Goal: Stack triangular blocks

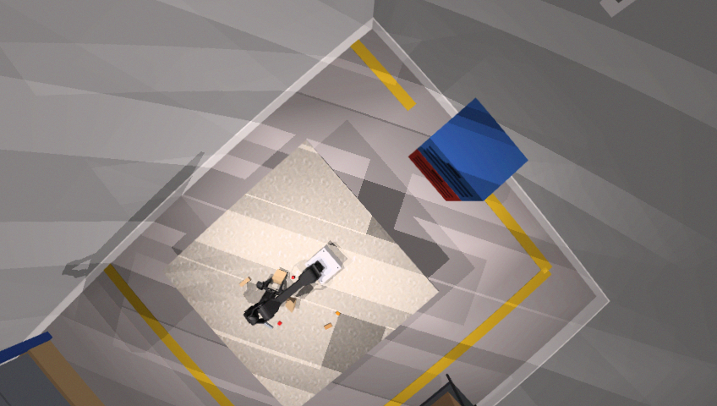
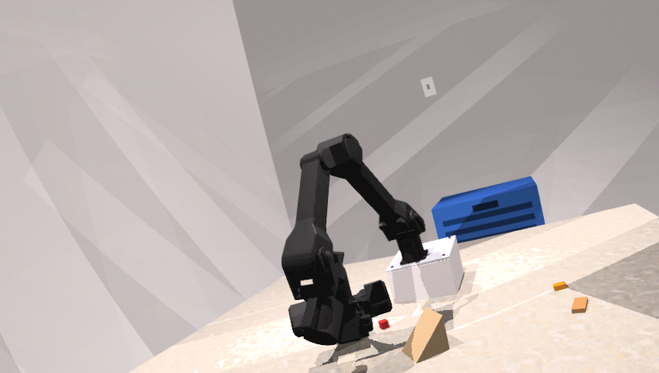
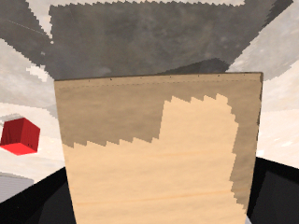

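My gripper tip is 60 mm to the right of the red cube, 50 mm past it and 30 mm above it. Round my gripper tip: lighter block: 10 mm above.
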